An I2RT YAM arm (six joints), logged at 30 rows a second.
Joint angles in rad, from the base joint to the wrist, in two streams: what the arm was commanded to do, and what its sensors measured. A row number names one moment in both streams.
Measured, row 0:
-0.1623, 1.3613, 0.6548, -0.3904, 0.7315, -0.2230
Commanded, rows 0 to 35:
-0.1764, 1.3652, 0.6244, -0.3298, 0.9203, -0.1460
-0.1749, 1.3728, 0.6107, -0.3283, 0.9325, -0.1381
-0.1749, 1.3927, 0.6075, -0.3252, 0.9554, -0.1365
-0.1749, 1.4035, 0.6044, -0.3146, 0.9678, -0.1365
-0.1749, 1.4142, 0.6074, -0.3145, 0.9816, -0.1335
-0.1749, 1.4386, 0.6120, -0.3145, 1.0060, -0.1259
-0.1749, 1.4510, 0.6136, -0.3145, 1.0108, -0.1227
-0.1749, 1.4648, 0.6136, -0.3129, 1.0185, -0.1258
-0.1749, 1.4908, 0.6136, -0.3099, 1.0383, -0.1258
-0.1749, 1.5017, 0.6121, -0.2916, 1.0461, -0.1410
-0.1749, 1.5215, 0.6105, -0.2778, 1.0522, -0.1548
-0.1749, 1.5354, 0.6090, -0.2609, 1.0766, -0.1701
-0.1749, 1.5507, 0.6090, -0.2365, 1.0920, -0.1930
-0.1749, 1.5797, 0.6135, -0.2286, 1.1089, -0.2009
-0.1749, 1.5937, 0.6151, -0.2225, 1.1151, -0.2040
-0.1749, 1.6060, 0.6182, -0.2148, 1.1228, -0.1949
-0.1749, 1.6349, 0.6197, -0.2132, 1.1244, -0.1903
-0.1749, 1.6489, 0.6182, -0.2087, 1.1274, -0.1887
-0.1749, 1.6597, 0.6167, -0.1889, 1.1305, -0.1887
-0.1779, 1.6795, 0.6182, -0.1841, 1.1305, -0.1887
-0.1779, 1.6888, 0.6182, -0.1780, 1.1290, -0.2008
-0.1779, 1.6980, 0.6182, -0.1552, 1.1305, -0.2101
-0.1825, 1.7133, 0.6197, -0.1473, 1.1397, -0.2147
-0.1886, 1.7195, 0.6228, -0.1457, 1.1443, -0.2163
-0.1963, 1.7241, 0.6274, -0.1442, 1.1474, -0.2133
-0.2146, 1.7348, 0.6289, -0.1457, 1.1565, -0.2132
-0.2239, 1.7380, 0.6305, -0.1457, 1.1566, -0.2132
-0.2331, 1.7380, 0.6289, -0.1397, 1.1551, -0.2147
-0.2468, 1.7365, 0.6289, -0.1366, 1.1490, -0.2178
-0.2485, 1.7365, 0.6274, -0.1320, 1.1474, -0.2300
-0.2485, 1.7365, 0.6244, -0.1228, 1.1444, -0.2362
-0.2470, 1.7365, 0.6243, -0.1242, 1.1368, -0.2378
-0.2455, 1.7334, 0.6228, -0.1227, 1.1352, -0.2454
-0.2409, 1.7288, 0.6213, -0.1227, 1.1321, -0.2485
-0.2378, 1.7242, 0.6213, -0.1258, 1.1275, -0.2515
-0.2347, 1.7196, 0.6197, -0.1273, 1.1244, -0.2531
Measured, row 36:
-0.1986, 1.7317, 0.6090, -0.1852, 1.0481, -0.2272
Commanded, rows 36 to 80:
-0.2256, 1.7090, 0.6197, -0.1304, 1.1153, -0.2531
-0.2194, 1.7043, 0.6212, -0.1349, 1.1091, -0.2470
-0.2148, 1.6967, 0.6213, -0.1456, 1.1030, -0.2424
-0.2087, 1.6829, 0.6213, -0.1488, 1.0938, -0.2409
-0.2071, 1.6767, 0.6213, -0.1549, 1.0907, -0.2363
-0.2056, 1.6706, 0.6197, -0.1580, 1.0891, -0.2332
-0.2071, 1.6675, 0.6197, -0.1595, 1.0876, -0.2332
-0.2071, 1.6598, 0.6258, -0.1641, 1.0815, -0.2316
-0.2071, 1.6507, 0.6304, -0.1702, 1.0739, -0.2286
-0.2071, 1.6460, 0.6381, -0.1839, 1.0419, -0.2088
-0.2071, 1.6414, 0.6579, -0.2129, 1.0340, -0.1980
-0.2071, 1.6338, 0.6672, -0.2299, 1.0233, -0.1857
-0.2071, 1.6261, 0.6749, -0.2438, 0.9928, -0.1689
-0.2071, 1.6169, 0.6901, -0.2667, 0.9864, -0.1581
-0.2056, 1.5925, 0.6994, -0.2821, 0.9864, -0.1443
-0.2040, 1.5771, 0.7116, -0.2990, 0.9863, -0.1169
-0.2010, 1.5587, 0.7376, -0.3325, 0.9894, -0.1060
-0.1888, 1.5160, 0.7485, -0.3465, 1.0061, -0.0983
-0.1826, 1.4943, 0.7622, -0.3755, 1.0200, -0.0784
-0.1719, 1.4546, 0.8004, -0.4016, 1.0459, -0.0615
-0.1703, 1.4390, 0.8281, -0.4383, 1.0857, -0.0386
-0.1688, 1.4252, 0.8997, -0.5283, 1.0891, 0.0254
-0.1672, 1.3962, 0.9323, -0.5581, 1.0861, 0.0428
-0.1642, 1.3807, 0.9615, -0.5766, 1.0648, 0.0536
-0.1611, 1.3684, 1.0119, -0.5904, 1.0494, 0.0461
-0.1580, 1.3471, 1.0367, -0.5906, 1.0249, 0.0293
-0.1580, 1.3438, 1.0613, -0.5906, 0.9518, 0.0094
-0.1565, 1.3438, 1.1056, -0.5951, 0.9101, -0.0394
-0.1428, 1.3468, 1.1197, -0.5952, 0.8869, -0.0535
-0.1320, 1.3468, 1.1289, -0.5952, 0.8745, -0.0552
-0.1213, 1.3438, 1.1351, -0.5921, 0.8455, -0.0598
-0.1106, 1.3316, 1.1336, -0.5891, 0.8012, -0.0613
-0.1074, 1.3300, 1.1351, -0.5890, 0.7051, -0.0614
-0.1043, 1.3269, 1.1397, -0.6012, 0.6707, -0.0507
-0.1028, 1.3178, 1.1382, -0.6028, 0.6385, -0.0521
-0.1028, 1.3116, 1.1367, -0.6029, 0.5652, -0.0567
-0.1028, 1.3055, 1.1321, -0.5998, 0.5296, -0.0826
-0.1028, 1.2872, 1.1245, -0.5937, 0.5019, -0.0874
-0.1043, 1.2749, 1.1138, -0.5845, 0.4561, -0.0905
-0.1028, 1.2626, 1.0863, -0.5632, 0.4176, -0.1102
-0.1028, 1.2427, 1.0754, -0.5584, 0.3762, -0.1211
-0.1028, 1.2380, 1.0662, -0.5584, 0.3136, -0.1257
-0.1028, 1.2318, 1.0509, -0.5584, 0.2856, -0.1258
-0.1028, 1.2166, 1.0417, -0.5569, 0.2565, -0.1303
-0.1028, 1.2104, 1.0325, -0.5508, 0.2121, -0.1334
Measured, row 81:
-0.1036, 1.2671, 1.0657, -0.5880, 0.4377, -0.0990
